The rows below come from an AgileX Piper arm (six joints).
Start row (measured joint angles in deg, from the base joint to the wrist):
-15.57 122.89 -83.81 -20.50 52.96 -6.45
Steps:
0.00 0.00 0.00 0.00 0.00 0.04
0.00 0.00 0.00 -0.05 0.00 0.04
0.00 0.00 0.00 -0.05 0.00 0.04
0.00 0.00 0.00 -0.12 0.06 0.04
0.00 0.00 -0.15 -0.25 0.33 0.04
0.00 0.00 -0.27 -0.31 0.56 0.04
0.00 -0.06 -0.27 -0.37 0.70 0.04
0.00 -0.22 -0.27 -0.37 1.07 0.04
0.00 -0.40 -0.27 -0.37 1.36 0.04
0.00 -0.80 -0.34 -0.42 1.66 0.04
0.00 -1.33 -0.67 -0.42 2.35 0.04
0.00 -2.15 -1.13 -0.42 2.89 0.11
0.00 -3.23 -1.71 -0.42 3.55 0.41
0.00 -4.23 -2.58 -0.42 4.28 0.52
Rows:
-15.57 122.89 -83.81 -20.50 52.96 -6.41
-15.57 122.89 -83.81 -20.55 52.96 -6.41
-15.57 122.89 -83.81 -20.55 52.96 -6.41
-15.57 122.89 -83.81 -20.62 53.02 -6.41
-15.57 122.89 -83.96 -20.75 53.29 -6.41
-15.57 122.89 -84.08 -20.81 53.52 -6.41
-15.57 122.83 -84.08 -20.87 53.66 -6.41
-15.57 122.67 -84.08 -20.87 54.03 -6.41
-15.57 122.49 -84.08 -20.87 54.32 -6.41
-15.57 122.09 -84.15 -20.92 54.62 -6.41
-15.57 121.56 -84.48 -20.92 55.31 -6.41
-15.57 120.74 -84.94 -20.92 55.85 -6.34
-15.57 119.66 -85.52 -20.92 56.51 -6.04
-15.57 118.66 -86.39 -20.92 57.24 -5.93

